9 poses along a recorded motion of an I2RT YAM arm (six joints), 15 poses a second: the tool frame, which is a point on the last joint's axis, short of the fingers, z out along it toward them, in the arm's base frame.
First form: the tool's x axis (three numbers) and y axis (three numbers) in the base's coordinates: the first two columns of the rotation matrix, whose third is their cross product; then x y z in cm.
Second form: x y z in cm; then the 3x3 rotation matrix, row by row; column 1 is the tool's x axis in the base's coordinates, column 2 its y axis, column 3 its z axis. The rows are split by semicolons. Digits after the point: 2 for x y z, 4 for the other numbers.
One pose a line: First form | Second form
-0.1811 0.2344 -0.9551 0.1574 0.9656 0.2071 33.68 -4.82 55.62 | 33.68 -4.82 55.62; -0.1811 0.1574 0.9708; 0.2344 0.9656 -0.1128; -0.9551 0.2071 -0.2118
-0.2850 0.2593 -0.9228 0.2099 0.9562 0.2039 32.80 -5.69 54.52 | 32.80 -5.69 54.52; -0.2850 0.2099 0.9353; 0.2593 0.9562 -0.1356; -0.9228 0.2039 -0.3269
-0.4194 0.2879 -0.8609 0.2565 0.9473 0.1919 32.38 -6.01 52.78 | 32.38 -6.01 52.78; -0.4194 0.2565 0.8708; 0.2879 0.9473 -0.1403; -0.8609 0.1919 -0.4711
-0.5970 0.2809 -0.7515 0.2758 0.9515 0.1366 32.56 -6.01 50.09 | 32.56 -6.01 50.09; -0.5970 0.2758 0.7534; 0.2809 0.9515 -0.1257; -0.7515 0.1366 -0.6455
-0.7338 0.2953 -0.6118 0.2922 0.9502 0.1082 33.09 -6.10 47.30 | 33.09 -6.10 47.30; -0.7338 0.2922 0.6133; 0.2953 0.9502 -0.0994; -0.6118 0.1082 -0.7835
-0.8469 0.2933 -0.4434 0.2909 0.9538 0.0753 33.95 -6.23 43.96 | 33.95 -6.23 43.96; -0.8469 0.2909 0.4450; 0.2933 0.9538 -0.0652; -0.4434 0.0753 -0.8931
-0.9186 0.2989 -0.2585 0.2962 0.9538 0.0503 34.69 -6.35 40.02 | 34.69 -6.35 40.02; -0.9186 0.2962 0.2616; 0.2989 0.9538 -0.0304; -0.2585 0.0503 -0.9647
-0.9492 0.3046 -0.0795 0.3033 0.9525 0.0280 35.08 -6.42 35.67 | 35.08 -6.42 35.67; -0.9492 0.3033 0.0843; 0.3046 0.9525 0.0025; -0.0795 0.0280 -0.9965
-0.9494 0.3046 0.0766 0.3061 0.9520 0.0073 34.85 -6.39 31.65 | 34.85 -6.39 31.65; -0.9494 0.3061 -0.0707; 0.3046 0.9520 0.0304; 0.0766 0.0073 -0.9971
